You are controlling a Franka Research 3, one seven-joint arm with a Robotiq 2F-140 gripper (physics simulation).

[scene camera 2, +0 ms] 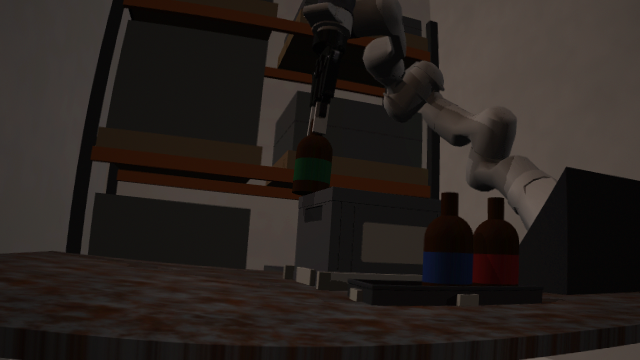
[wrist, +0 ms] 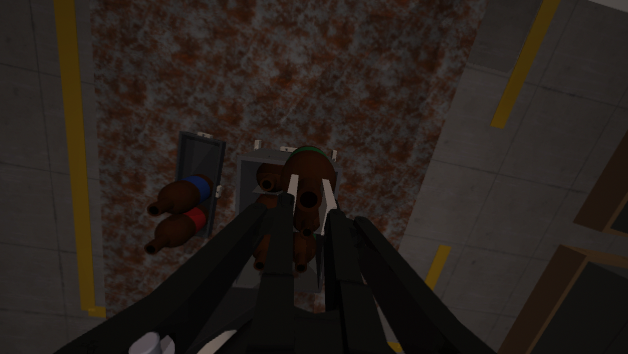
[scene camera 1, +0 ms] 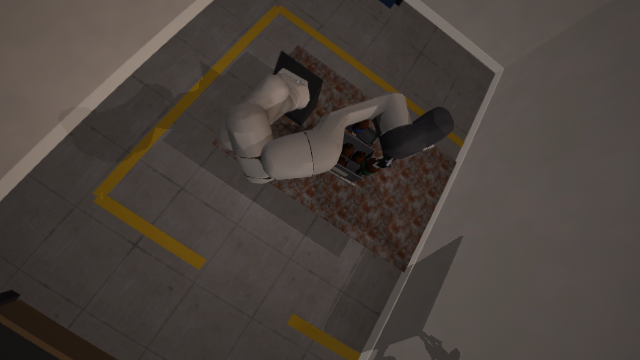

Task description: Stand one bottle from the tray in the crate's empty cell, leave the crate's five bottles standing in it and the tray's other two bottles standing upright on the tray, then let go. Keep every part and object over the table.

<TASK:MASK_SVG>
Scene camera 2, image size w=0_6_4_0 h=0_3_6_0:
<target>green-labelled brown bottle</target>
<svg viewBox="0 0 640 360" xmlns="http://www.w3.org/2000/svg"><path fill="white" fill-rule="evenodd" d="M314 119L311 121L310 135L300 141L296 151L292 193L304 196L330 188L333 150L330 142L323 135L312 132Z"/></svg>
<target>blue-labelled bottle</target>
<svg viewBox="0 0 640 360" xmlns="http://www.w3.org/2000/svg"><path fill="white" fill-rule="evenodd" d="M444 192L441 193L441 216L435 218L428 225L424 235L422 286L472 286L473 232L470 225L458 216L459 193Z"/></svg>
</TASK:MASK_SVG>
